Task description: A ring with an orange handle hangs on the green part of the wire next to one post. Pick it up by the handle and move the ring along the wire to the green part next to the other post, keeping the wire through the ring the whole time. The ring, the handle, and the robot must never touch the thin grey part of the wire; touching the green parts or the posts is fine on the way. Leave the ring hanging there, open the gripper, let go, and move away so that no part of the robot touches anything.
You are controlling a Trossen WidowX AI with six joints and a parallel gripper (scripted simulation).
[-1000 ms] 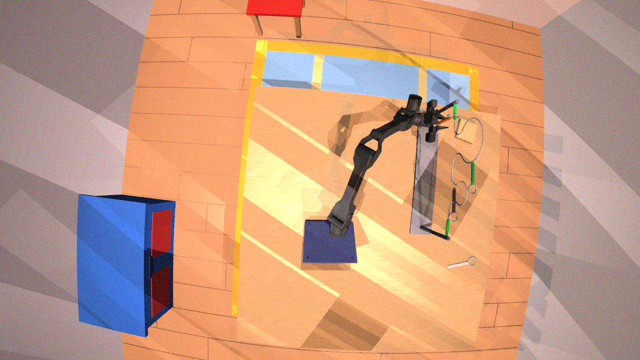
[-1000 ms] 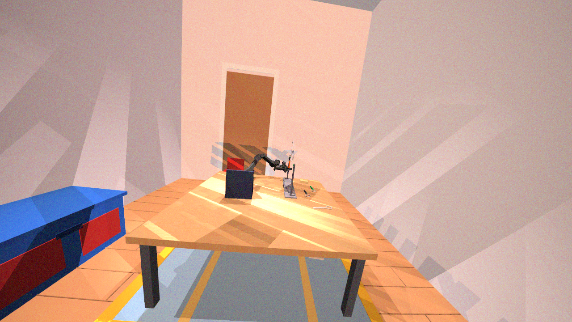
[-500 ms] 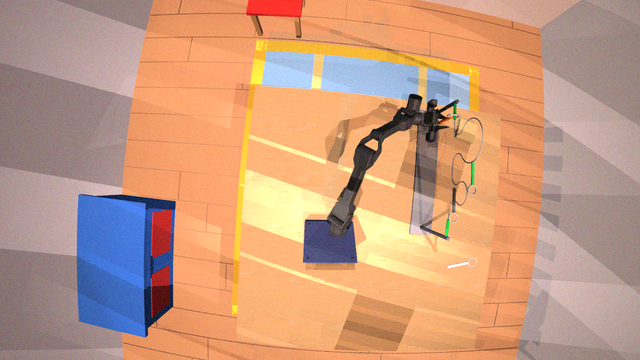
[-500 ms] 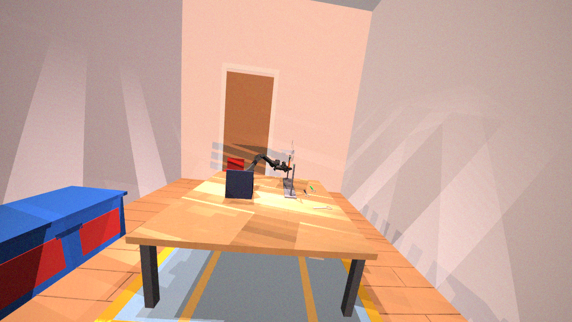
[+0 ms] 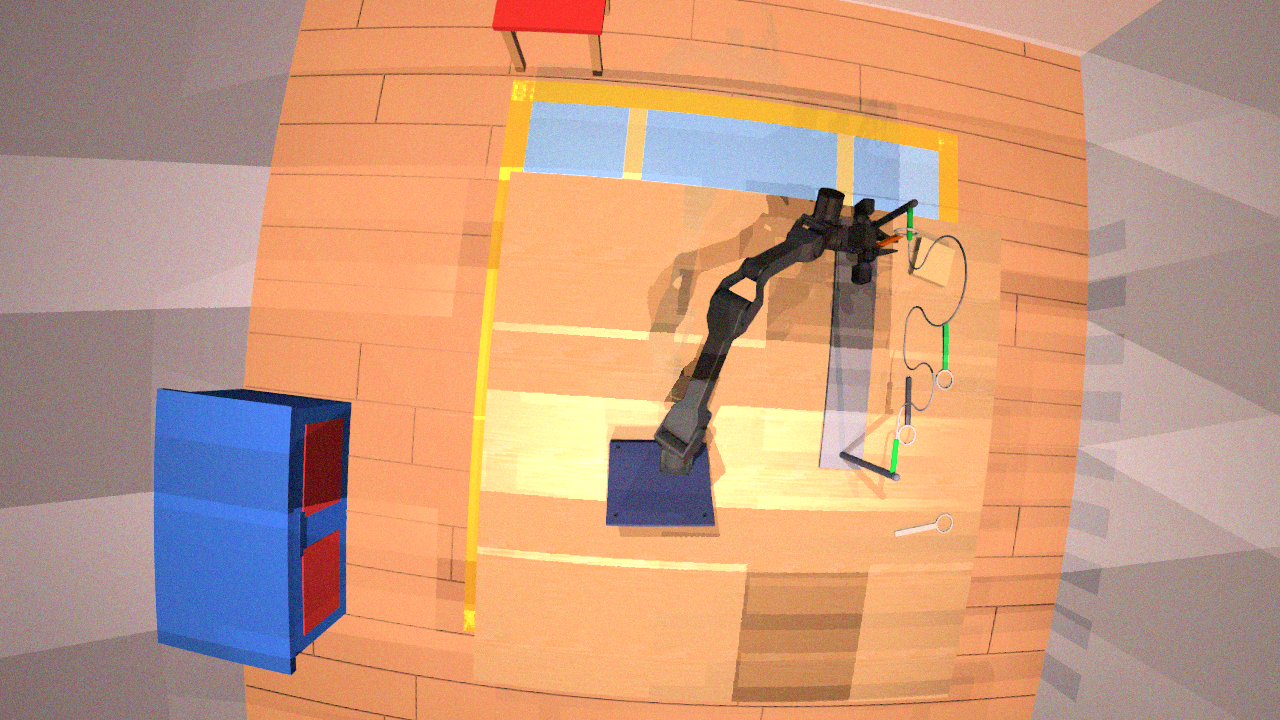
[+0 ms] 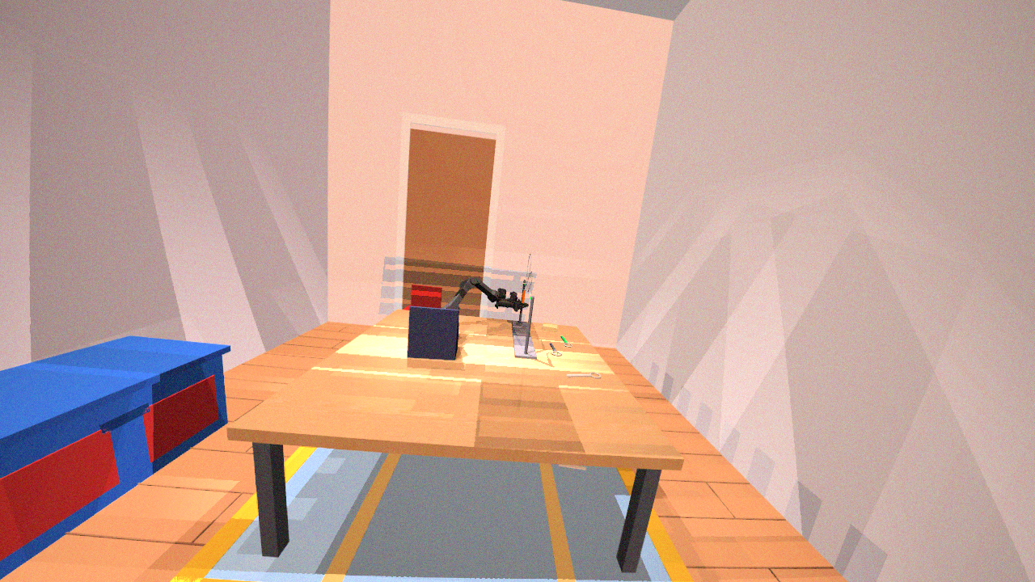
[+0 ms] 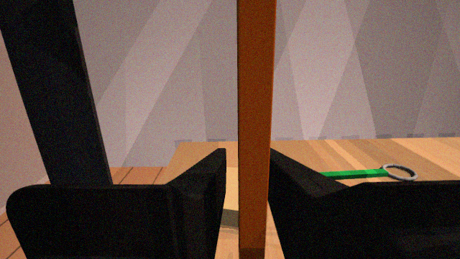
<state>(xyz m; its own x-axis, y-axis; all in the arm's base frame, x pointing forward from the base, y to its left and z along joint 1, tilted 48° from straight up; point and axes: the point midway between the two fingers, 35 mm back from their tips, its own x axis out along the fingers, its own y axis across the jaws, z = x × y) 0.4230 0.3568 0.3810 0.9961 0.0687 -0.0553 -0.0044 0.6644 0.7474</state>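
Now: the orange-handled ring 80 mm above my gripper tip and 40 mm behind it. Also, from my gripper tip: tan block (170 mm ahead, 140 mm below, 10 mm to the left); then dark-handled ring (390 mm to the right, 150 mm below, 130 mm ahead); then green-handled ring (240 mm to the right, 230 mm ahead, 150 mm below).
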